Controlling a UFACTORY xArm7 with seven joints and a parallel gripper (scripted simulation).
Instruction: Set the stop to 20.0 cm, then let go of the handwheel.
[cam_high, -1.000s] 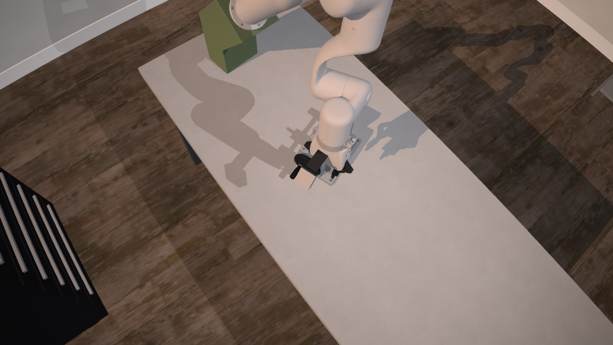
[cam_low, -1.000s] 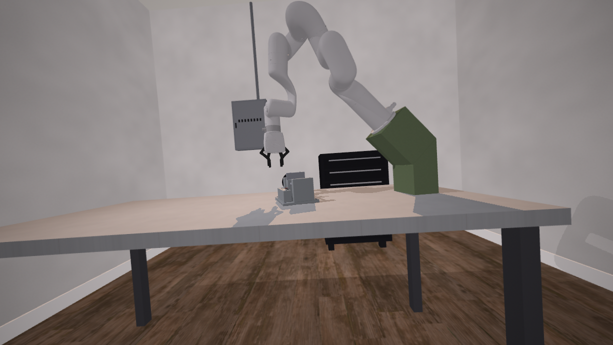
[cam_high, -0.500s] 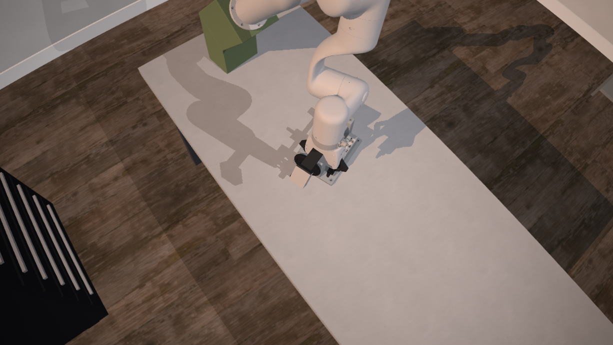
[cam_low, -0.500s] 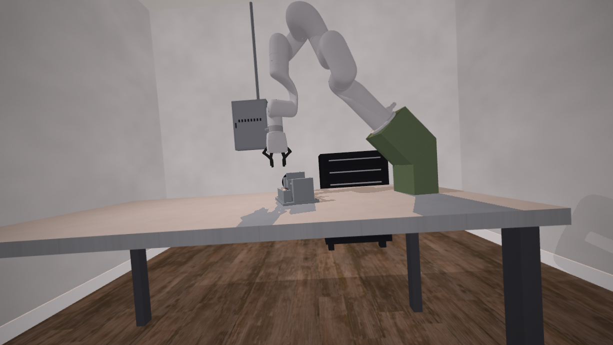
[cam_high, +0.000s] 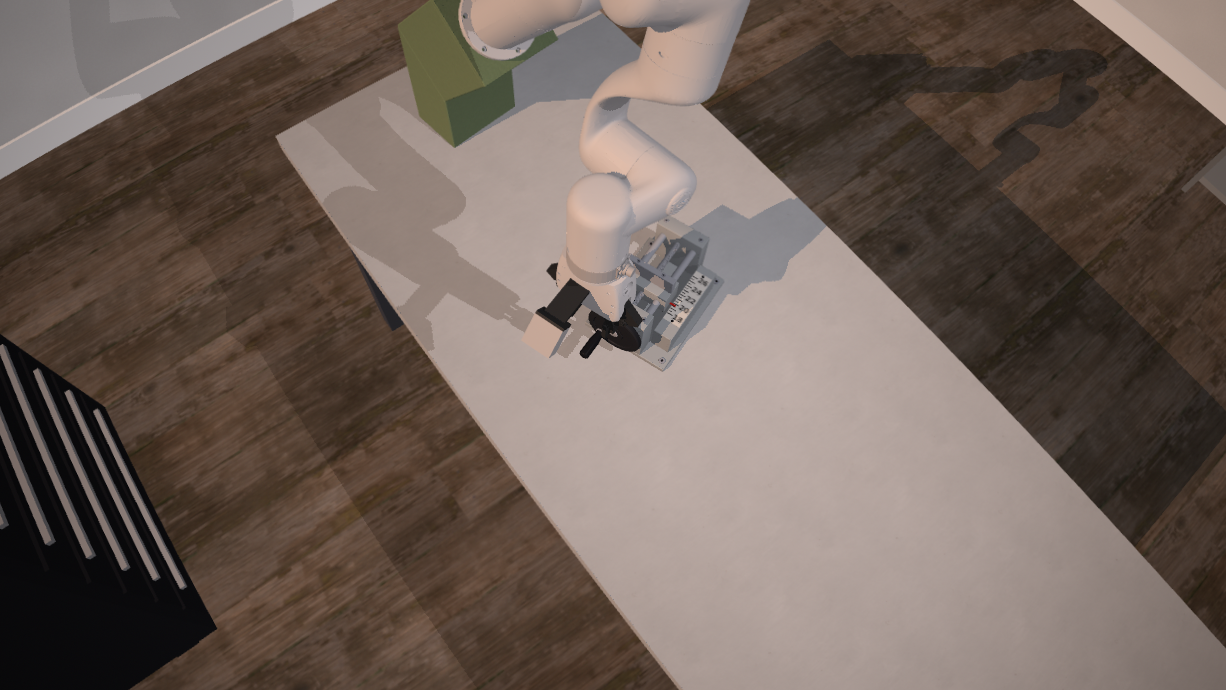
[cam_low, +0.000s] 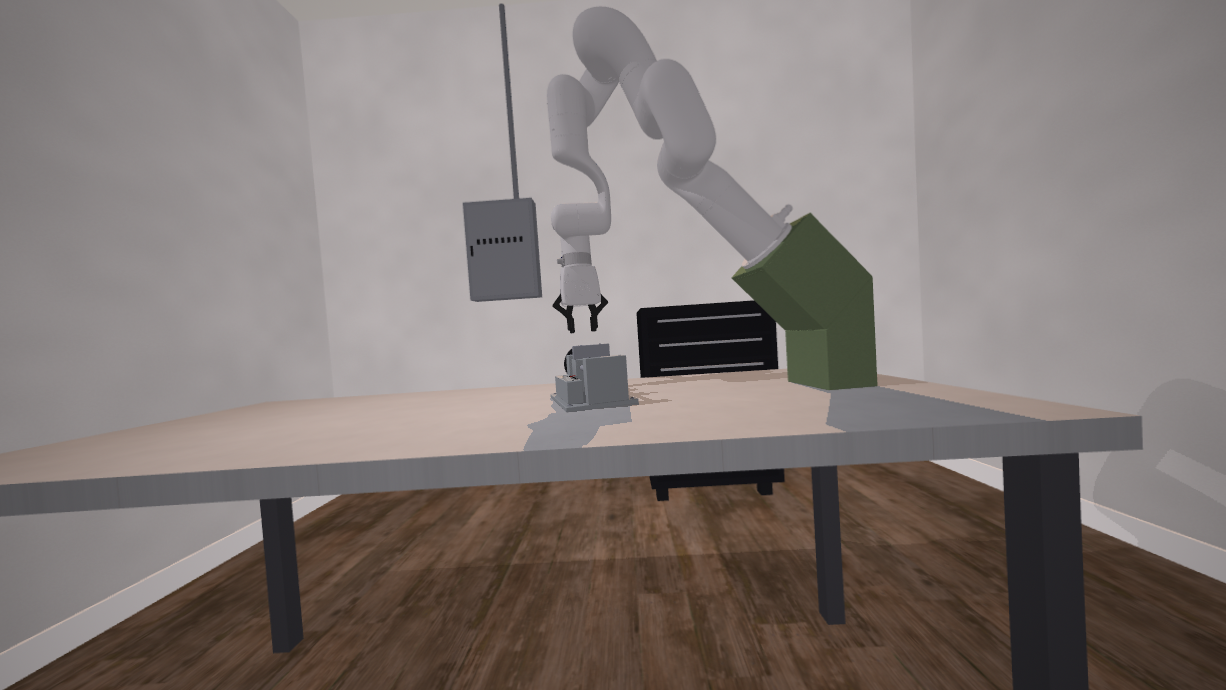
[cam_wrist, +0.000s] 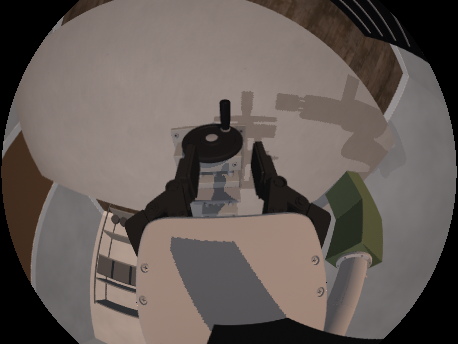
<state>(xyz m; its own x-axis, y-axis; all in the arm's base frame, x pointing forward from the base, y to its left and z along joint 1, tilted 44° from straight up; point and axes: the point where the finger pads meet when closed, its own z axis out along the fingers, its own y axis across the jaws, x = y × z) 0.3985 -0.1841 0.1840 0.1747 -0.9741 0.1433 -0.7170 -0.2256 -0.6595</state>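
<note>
My gripper is now 20 mm to the right of the black handwheel and 120 mm above it. Also, from my hand: handwheel knob 10 mm behind, 10 mm to the left, 120 mm below; then grey stop block 10 mm behind, 140 mm to the left, 80 mm below.
</note>
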